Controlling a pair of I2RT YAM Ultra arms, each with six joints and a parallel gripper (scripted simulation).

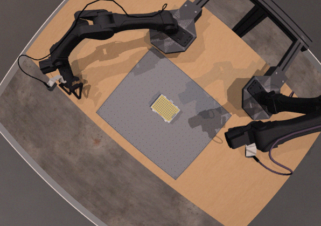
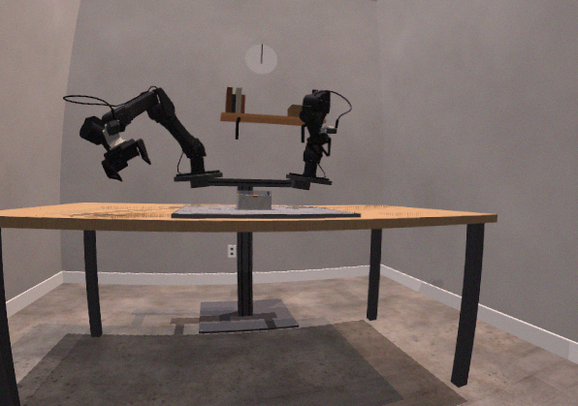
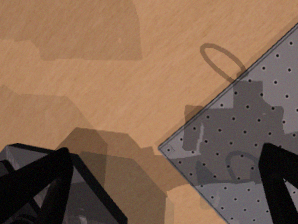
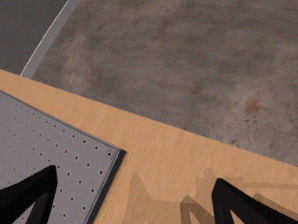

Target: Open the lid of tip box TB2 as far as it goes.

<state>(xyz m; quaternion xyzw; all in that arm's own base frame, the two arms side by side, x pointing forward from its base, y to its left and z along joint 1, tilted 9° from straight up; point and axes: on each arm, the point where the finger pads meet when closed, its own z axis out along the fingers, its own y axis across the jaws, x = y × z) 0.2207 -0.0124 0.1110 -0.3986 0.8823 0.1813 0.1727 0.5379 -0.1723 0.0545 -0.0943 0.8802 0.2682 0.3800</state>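
The tip box lies 40 cm to the left of my right hand, 20 cm behind it and 8 cm below it. Round my right hand: holed insert (40 cm to the left, 20 cm behind, 7 cm below).
Right now the holed insert is 34 cm to the right of my left hand, 18 cm below it and 9 cm ahead of it. The rest, counted from my left hand: tip box (34 cm to the right, 19 cm below, 9 cm ahead).
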